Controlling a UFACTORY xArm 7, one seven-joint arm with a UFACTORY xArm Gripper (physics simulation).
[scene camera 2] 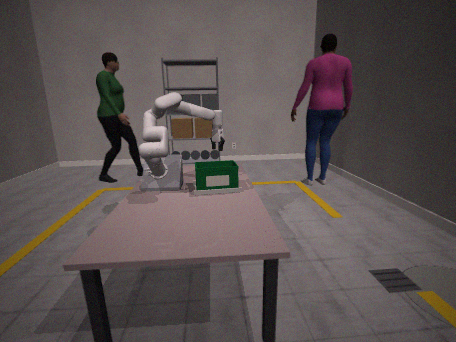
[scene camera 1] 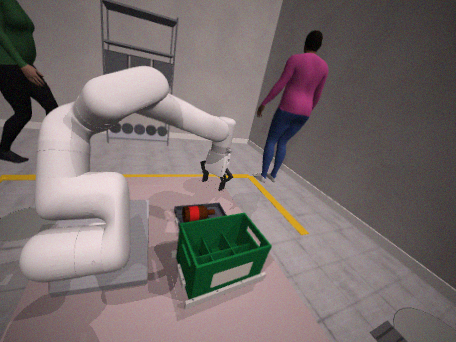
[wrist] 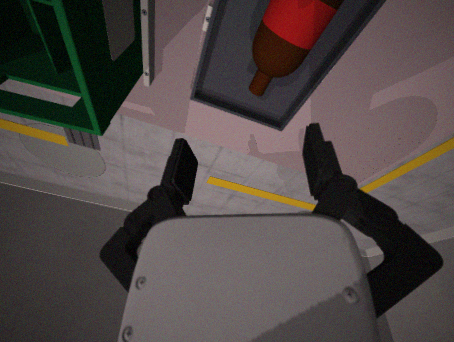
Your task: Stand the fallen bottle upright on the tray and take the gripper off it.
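Where they show: gripper, fingertip midpoint: (scene camera 2: 217, 150) (scene camera 1: 212, 185) (wrist: 244, 144); arm's base, link origin: (scene camera 2: 159, 171).
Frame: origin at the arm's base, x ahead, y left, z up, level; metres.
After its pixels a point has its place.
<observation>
A brown bottle with a red label (scene camera 1: 195, 213) {z -0.051, x 0.368, y 0.156 m} (wrist: 298, 22) {z -0.038, x 0.366, y 0.178 m} lies on its side in the dark grey tray (scene camera 1: 219, 208) {z -0.104, x 0.533, y 0.240 m} (wrist: 225, 65) {z -0.112, x 0.473, y 0.127 m}. In the wrist view its neck points toward the tray's near end, and its base is cut off by the top of the frame. My gripper (scene camera 1: 213, 184) {z 0.112, x 0.421, y 0.140 m} (scene camera 2: 217, 148) {z 0.112, x 0.421, y 0.140 m} (wrist: 244, 144) {z 0.112, x 0.421, y 0.140 m} is open, with nothing between its fingers. It is in the air above and beyond the tray in scene camera 1, apart from the bottle. The bottle and tray do not show in scene camera 2.
A green divided crate (scene camera 1: 200, 275) {z 0.018, x 0.282, y -0.199 m} (scene camera 2: 200, 180) {z -0.023, x 0.291, y -0.198 m} (wrist: 110, 75) {z 0.011, x 0.475, y -0.002 m} stands right beside the tray on the pink table (scene camera 1: 150, 320) {z -0.117, x 0.146, y -0.214 m} (scene camera 2: 180, 230) {z -0.117, x 0.199, y -0.677 m}. White strips border its base. The arm's grey base plate (scene camera 1: 137, 240) {z -0.001, x 0.117, y -0.010 m} is on the crate's other side. Two people stand on the floor beyond the table.
</observation>
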